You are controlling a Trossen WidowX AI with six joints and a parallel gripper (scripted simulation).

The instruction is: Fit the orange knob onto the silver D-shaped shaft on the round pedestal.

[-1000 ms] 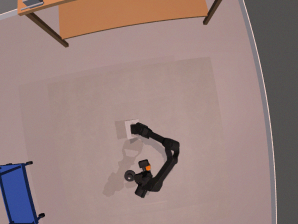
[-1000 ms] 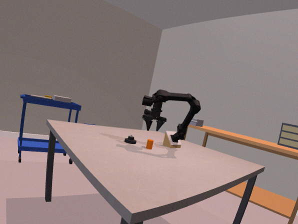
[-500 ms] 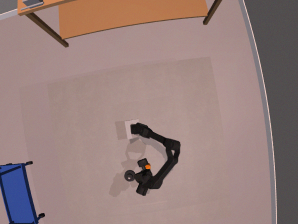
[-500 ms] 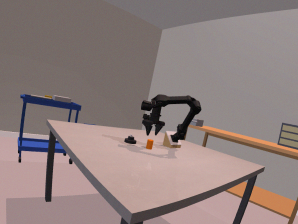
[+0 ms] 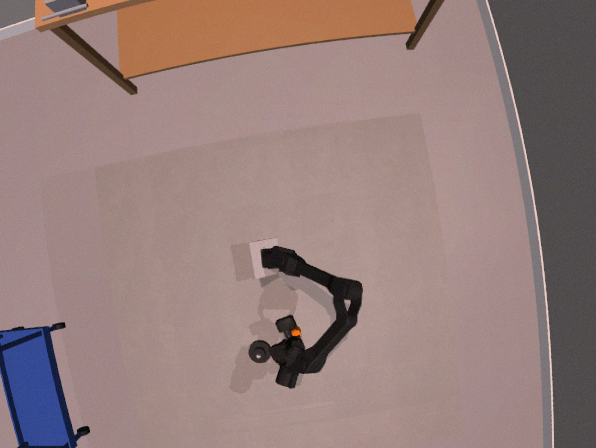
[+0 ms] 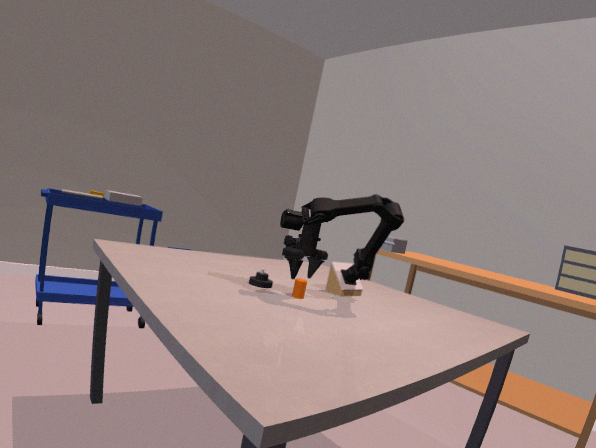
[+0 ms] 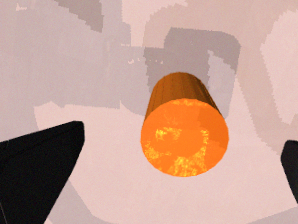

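Right now my gripper tip is 20 mm above the orange knob. From my gripper tip the other things lie so: round dark pedestal 60 mm ahead, 140 mm to the right, 30 mm below.
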